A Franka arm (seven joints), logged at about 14 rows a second.
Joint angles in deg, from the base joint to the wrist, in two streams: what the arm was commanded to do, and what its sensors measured. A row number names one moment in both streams.
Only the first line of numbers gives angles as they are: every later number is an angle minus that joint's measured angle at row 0.
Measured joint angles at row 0:
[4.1 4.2 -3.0 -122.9 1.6 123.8 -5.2]
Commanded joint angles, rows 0 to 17:
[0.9 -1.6 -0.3 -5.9 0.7 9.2 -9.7]
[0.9 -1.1 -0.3 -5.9 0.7 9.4 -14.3]
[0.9 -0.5 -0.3 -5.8 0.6 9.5 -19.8]
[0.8 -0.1 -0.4 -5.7 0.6 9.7 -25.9]
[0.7 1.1 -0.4 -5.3 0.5 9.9 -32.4]
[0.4 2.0 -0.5 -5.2 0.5 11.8 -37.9]
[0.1 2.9 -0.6 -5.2 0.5 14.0 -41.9]
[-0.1 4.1 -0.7 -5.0 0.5 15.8 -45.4]
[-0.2 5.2 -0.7 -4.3 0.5 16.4 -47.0]
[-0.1 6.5 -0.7 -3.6 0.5 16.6 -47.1]
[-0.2 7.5 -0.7 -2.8 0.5 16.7 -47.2]
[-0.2 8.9 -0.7 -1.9 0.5 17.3 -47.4]
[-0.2 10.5 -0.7 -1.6 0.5 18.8 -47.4]
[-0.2 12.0 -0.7 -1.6 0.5 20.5 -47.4]
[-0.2 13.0 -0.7 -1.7 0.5 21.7 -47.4]
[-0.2 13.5 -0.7 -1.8 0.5 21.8 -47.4]
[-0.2 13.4 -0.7 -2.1 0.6 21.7 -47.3]
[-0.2 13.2 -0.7 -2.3 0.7 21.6 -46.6]
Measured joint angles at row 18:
[0.0 12.9 -0.8 -2.9 0.0 21.5 -46.0]
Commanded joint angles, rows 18 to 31:
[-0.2 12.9 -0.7 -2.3 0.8 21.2 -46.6]
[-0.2 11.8 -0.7 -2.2 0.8 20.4 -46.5]
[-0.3 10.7 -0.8 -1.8 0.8 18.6 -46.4]
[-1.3 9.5 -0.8 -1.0 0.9 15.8 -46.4]
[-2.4 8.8 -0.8 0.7 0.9 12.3 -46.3]
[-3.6 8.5 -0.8 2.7 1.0 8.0 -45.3]
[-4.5 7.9 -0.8 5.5 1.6 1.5 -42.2]
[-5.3 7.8 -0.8 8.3 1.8 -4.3 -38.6]
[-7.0 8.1 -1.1 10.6 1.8 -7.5 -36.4]
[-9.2 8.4 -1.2 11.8 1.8 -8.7 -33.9]
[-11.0 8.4 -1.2 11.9 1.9 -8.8 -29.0]
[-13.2 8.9 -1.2 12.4 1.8 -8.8 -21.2]
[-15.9 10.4 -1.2 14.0 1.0 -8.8 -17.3]
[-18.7 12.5 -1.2 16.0 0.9 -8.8 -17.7]
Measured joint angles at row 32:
[-14.0 8.5 -1.7 11.8 0.8 -7.7 -21.9]
